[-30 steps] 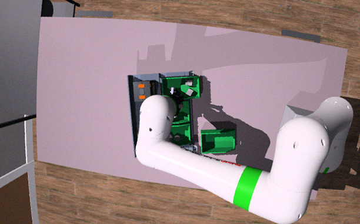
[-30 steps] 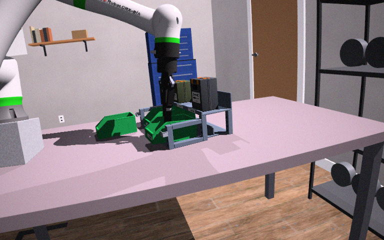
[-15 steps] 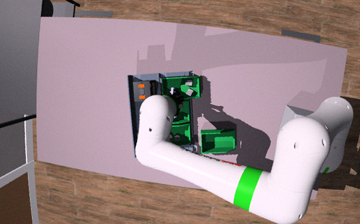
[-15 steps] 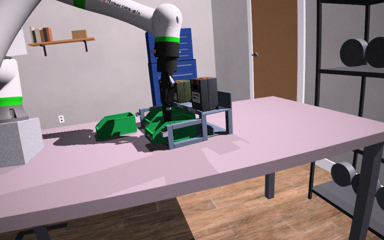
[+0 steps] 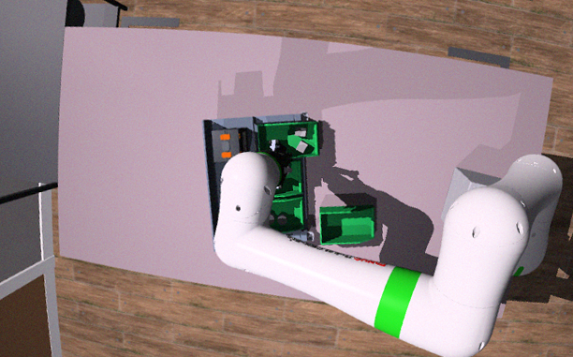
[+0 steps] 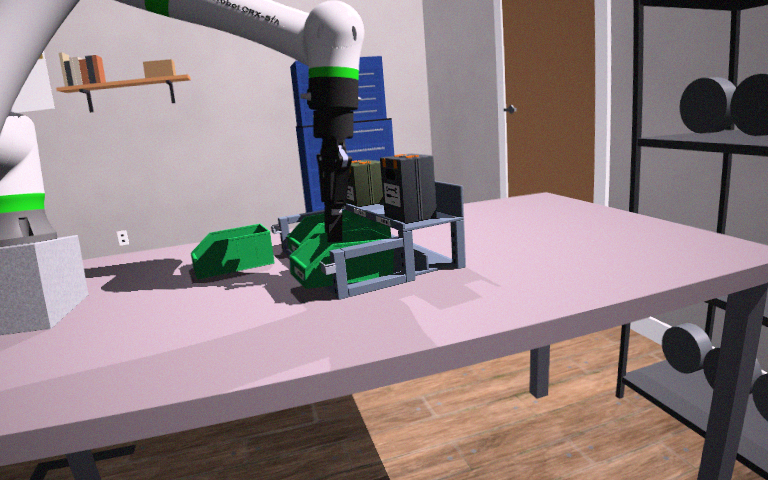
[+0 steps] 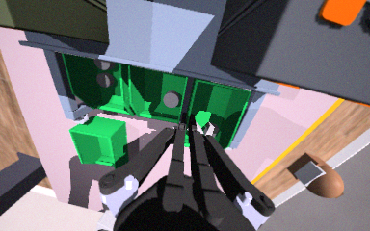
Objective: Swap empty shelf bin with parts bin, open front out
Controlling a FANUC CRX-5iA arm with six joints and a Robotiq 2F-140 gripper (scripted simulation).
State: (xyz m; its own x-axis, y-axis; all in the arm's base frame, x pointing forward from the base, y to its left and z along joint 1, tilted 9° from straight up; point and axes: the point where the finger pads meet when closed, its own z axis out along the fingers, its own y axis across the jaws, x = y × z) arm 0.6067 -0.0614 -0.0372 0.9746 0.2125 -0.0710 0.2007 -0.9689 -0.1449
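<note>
Now: hand 8 cm above the round part, 4 cm to the right of it and 1 cm short of it. Also, from my hand: grey shelf: 8 cm to the left, 6 cm ahead, 4 cm below; dark grey box: 15 cm ahead, 6 cm above, 2 cm to the right.
</note>
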